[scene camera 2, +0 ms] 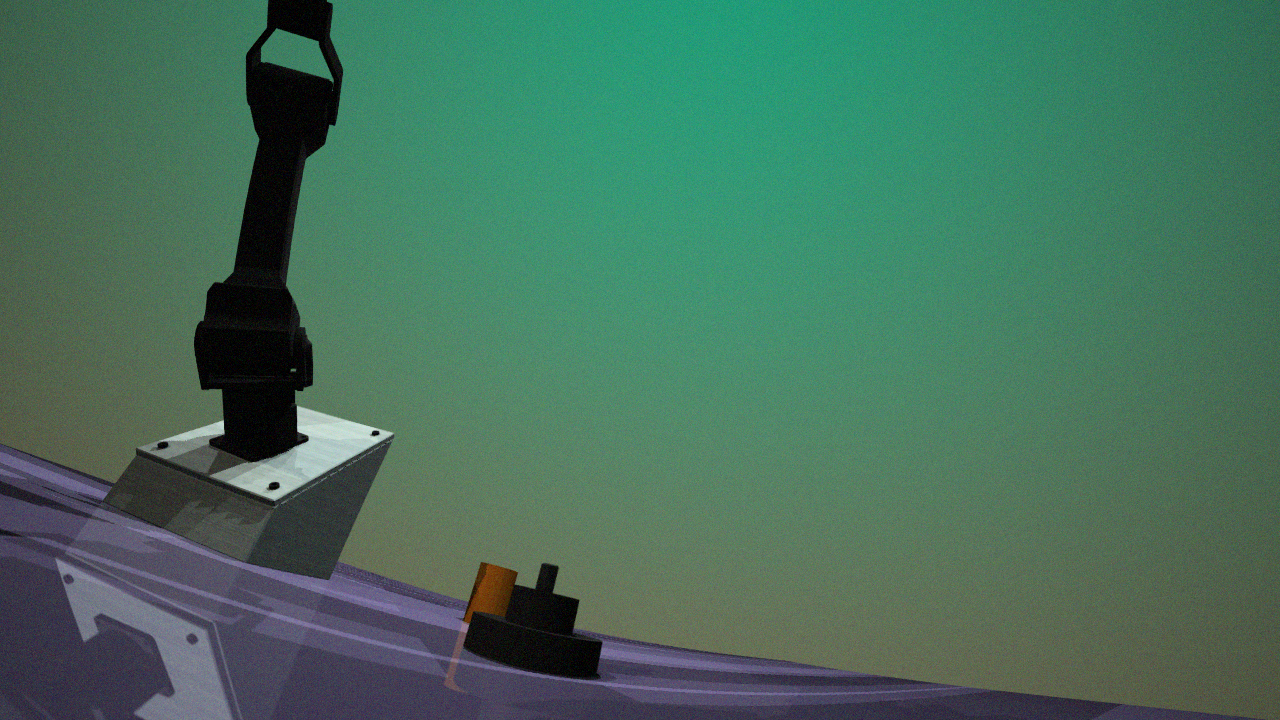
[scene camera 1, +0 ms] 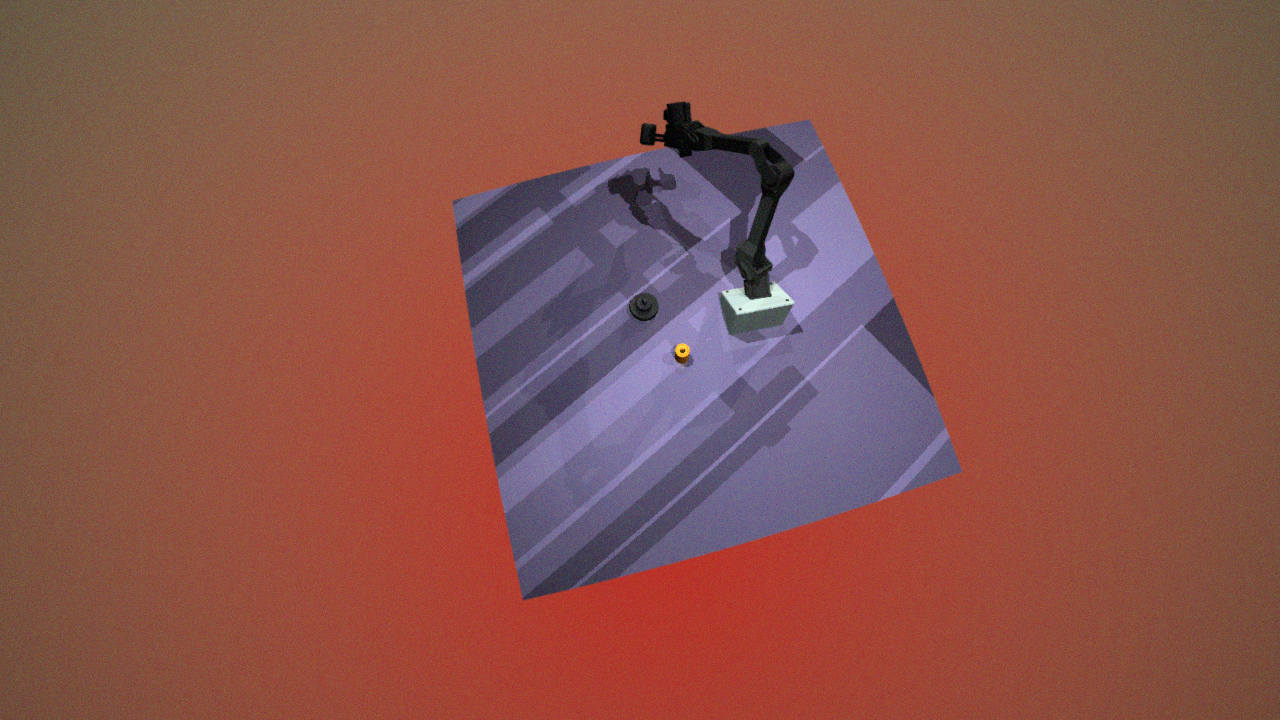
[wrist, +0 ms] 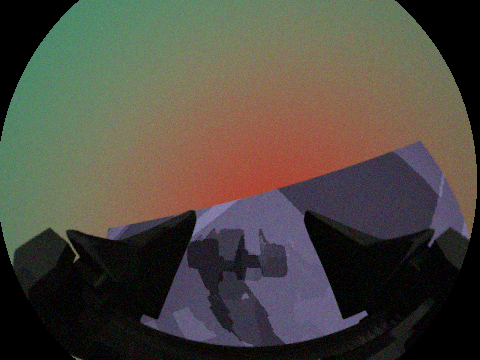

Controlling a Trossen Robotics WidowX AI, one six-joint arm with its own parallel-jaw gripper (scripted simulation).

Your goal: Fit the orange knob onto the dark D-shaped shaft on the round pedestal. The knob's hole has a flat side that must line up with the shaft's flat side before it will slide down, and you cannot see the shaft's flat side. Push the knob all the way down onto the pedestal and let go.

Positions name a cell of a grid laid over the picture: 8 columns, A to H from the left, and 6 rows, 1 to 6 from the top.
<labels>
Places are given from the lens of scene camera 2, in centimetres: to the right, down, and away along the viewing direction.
orange knob (scene camera 2: D5): -15, 23, 37
dark round pedestal (scene camera 2: D6): -6, 15, 20
The marked spots on the dark round pedestal and the orange knob are 21 cm apart.
</labels>
